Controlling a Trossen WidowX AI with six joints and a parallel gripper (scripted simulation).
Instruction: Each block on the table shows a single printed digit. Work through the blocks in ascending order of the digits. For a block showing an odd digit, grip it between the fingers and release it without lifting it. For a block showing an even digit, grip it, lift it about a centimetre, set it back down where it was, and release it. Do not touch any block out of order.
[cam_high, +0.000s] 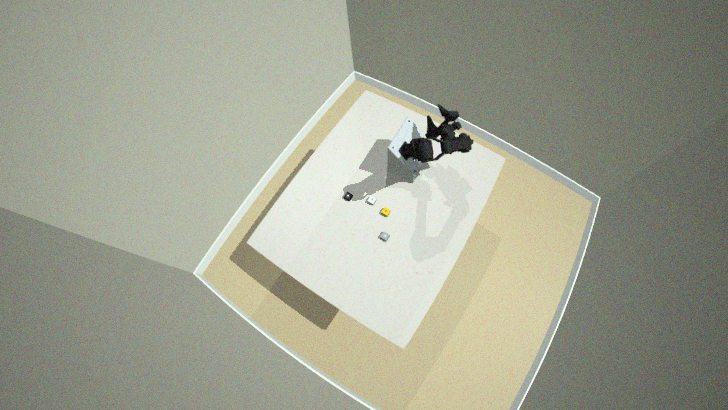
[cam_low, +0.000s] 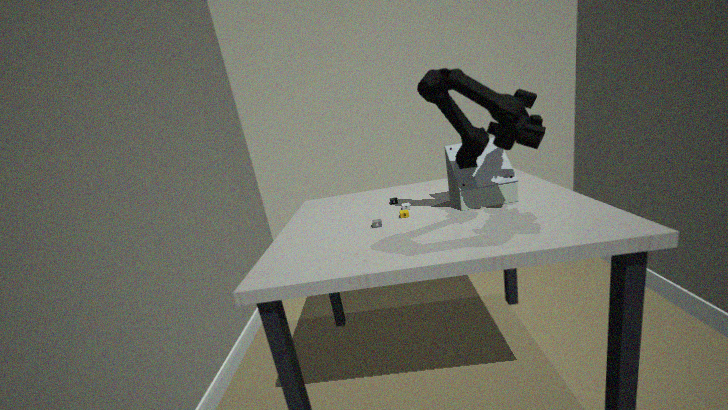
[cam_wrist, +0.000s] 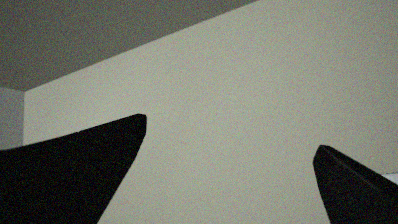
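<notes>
The yellow block lies 440 mm ahead of my gripper tip and 280 mm below it. Round my gripper tip: white block 420 mm ahead, 80 mm to the right, 280 mm below; black block 460 mm ahead, 190 mm to the right, 280 mm below; grey block 540 mm ahead, 60 mm to the left, 280 mm below.
</notes>
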